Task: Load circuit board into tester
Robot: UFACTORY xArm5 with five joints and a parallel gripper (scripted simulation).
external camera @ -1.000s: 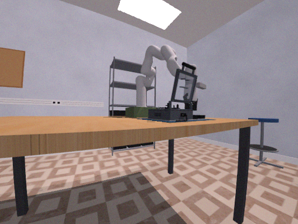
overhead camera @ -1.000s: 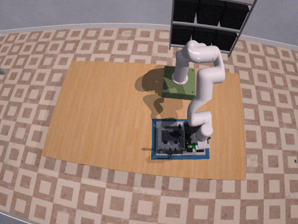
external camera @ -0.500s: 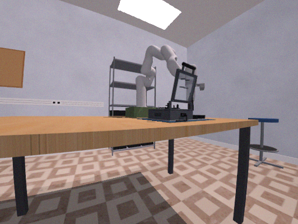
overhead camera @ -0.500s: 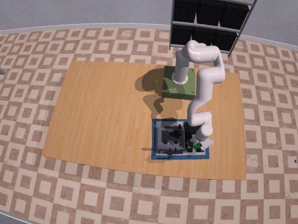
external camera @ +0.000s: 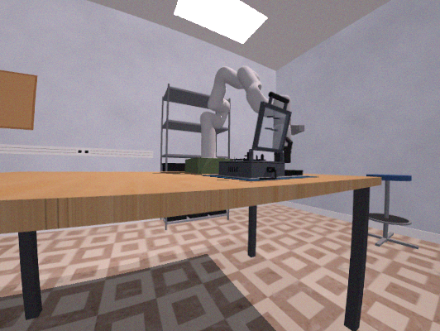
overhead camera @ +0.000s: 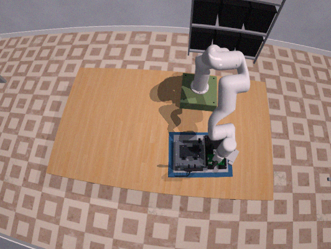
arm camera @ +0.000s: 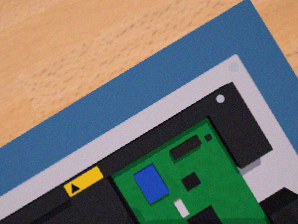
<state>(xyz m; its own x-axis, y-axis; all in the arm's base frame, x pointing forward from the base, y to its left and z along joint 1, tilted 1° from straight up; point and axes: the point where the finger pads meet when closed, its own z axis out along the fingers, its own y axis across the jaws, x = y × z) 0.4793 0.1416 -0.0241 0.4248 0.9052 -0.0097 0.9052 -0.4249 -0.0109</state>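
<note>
My hand is 50 mm above the green circuit board. The rest, counted from my hand: tester lid (100 mm ahead, 160 mm to the right, 120 mm above); then tester (10 mm ahead, 130 mm to the right, 50 mm above).
</note>
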